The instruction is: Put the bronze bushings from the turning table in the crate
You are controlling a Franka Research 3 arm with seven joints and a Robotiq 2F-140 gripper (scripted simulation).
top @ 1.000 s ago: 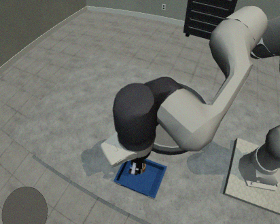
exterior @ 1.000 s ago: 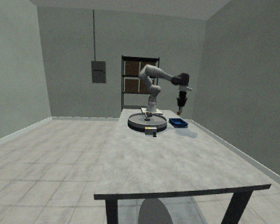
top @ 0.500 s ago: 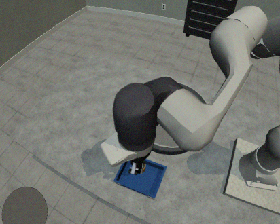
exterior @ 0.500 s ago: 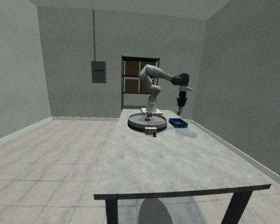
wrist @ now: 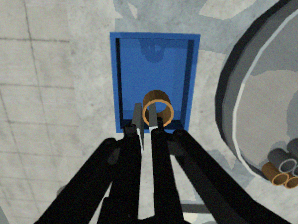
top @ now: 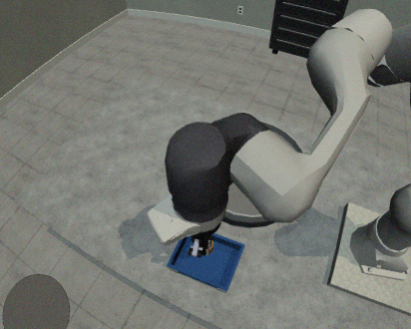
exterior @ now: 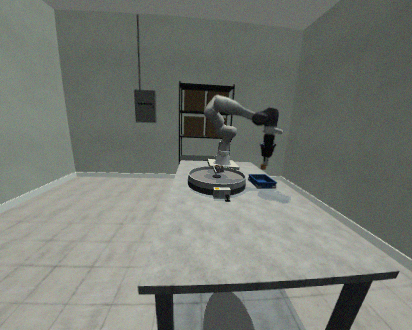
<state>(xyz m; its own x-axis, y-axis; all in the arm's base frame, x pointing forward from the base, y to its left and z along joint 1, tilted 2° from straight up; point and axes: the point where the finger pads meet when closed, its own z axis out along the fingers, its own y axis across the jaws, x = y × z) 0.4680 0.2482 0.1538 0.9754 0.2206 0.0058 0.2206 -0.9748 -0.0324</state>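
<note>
The blue crate is 16 cm below my hand and 1 cm to the right of it. Also, from my hand: round grey turning table (37 cm to the right, 13 cm below, 1 cm ahead).
</note>
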